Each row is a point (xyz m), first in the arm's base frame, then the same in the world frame.
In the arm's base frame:
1: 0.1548 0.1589 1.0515
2: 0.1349 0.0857 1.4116
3: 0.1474 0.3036 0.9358
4: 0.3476 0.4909 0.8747
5: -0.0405 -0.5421 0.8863
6: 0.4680 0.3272 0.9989
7: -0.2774 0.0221 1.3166
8: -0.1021 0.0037 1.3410
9: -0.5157 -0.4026 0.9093
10: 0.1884 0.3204 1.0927
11: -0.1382 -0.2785 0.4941
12: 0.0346 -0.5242 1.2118
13: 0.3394 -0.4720 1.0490
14: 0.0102 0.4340 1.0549
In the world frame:
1: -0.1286 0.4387 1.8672
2: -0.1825 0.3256 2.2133
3: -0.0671 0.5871 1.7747
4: 0.1976 0.6685 1.7279
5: -0.6264 -0.0569 1.6153
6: 0.2273 0.4501 1.8181
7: -0.5765 0.4751 2.1390
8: -0.4300 0.3744 2.1481
9: -0.9824 0.2797 1.6916
10: -0.0240 0.5576 1.9291
11: -0.5878 0.2817 1.2737
12: -0.5537 -0.1284 1.9339
13: -0.2585 -0.1967 1.7597
14: -0.1287 0.7448 1.9209

